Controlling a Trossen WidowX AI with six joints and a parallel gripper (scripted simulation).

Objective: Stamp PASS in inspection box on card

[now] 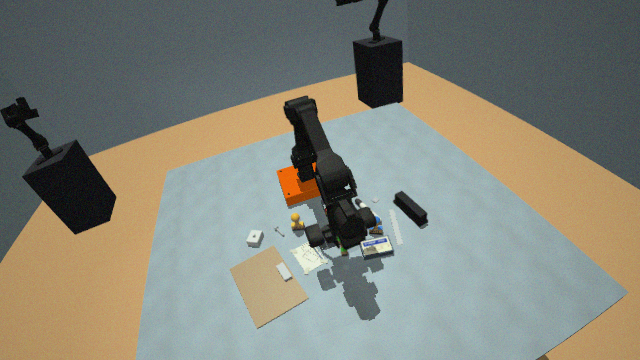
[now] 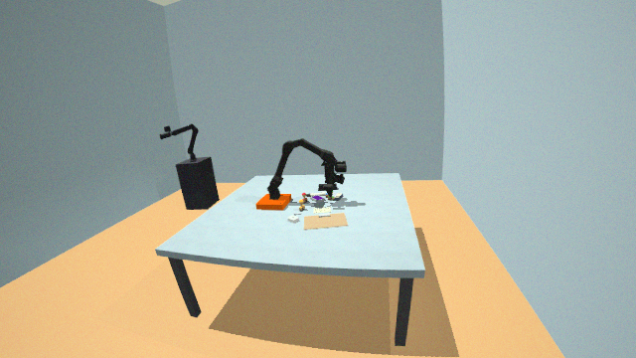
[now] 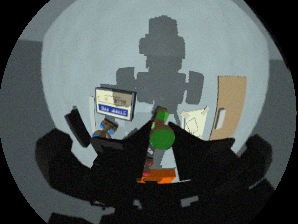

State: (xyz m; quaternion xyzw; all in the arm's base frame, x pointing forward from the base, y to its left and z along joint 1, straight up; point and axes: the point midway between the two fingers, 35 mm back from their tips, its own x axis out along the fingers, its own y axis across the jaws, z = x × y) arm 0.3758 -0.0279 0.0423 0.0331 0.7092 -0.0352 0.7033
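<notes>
Right now the purple ink pad is 10 cm behind my gripper tip, 7 cm to the left of it and 4 cm below it. Also, from my gripper tip: green stamp: right at my gripper tip; then white card: 10 cm to the right, 5 cm below, 5 cm behind; then blue-and-white box: 9 cm to the left, 4 cm below, 3 cm ahead.
</notes>
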